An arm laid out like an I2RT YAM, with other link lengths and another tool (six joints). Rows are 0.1 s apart.
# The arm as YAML. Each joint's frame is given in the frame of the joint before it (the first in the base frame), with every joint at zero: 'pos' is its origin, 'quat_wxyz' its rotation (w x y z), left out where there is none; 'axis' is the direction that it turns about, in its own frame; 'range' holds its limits. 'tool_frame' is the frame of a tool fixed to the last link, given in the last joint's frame.
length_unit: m
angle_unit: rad
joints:
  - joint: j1
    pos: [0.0, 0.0, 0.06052]
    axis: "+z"
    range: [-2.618, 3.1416]
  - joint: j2
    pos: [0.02, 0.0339, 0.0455]
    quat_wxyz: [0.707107, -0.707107, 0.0, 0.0]
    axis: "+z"
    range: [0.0, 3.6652]
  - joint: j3
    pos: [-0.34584, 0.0, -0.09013]
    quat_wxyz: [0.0, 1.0, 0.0, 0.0]
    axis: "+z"
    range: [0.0, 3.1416]
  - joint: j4
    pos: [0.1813, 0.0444, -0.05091]
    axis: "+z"
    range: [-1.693, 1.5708]
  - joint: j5
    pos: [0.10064, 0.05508, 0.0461]
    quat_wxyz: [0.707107, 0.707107, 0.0, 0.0]
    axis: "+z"
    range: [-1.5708, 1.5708]
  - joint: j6
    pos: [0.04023, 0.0, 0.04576]
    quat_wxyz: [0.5, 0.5, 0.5, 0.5]
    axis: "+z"
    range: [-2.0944, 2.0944]
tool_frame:
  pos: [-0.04, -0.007, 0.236]
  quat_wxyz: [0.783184, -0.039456, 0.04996, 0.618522]
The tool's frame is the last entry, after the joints.
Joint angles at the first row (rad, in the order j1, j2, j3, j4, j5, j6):
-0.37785, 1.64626, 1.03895, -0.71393, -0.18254, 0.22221
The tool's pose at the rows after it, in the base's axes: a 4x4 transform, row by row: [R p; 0 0 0 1], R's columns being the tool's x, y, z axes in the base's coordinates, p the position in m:
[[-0.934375 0.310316 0.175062 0.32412], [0.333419 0.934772 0.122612 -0.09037], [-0.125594 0.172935 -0.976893 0.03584], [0 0 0 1]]
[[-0.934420 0.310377 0.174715 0.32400], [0.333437 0.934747 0.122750 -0.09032], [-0.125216 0.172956 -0.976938 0.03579], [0 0 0 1]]
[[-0.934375 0.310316 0.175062 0.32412], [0.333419 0.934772 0.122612 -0.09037], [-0.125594 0.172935 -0.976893 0.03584], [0 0 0 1]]
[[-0.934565 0.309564 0.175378 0.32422], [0.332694 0.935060 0.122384 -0.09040], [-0.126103 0.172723 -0.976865 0.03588], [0 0 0 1]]
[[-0.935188 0.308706 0.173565 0.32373], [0.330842 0.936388 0.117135 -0.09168], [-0.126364 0.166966 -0.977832 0.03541], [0 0 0 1]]
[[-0.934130 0.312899 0.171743 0.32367], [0.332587 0.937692 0.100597 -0.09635], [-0.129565 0.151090 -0.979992 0.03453], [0 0 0 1]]
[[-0.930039 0.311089 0.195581 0.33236], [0.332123 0.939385 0.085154 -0.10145], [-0.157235 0.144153 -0.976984 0.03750], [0 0 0 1]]
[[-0.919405 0.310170 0.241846 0.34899], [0.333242 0.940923 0.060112 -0.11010], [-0.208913 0.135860 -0.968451 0.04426], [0 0 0 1]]
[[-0.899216 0.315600 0.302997 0.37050], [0.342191 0.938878 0.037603 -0.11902], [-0.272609 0.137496 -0.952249 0.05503], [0 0 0 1]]
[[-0.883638 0.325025 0.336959 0.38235], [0.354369 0.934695 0.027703 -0.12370], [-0.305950 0.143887 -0.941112 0.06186], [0 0 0 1]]
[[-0.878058 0.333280 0.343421 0.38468], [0.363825 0.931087 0.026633 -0.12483], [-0.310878 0.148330 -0.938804 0.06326], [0 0 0 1]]
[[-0.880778 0.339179 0.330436 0.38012], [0.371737 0.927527 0.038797 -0.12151], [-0.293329 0.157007 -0.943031 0.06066], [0 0 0 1]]
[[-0.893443 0.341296 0.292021 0.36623], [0.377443 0.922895 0.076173 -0.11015], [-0.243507 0.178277 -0.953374 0.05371], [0 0 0 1]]
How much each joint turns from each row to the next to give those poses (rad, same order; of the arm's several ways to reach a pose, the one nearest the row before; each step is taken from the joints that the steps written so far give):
0.00000, -0.00001, 0.00000, -0.00039, 0.00000, -0.00038
0.00001, 0.00001, -0.00002, -0.00035, 0.00001, 0.00001
-0.00001, -0.00001, 0.00002, 0.00035, -0.00001, -0.00001
-0.00001, 0.00000, 0.00001, 0.00037, 0.00000, -0.00077
0.00002, 0.00001, -0.00003, 0.00004, 0.00535, -0.00265
0.00000, -0.00002, 0.00002, 0.00378, 0.01640, 0.00000
-0.00001, 0.00001, -0.00003, 0.02826, 0.00572, 0.00037
-0.00001, 0.00002, 0.00006, 0.05337, 0.00686, 0.00418
0.00000, 0.00000, -0.00002, 0.06792, 0.00039, 0.01603
0.00001, -0.00001, 0.00001, 0.03737, -0.00114, 0.01756
-0.00001, -0.00001, -0.00001, 0.00686, -0.00001, 0.01105
-0.00001, 0.00001, 0.00002, -0.01717, -0.00572, 0.00724
0.00002, -0.00001, 0.00031, -0.05106, -0.02060, 0.00345

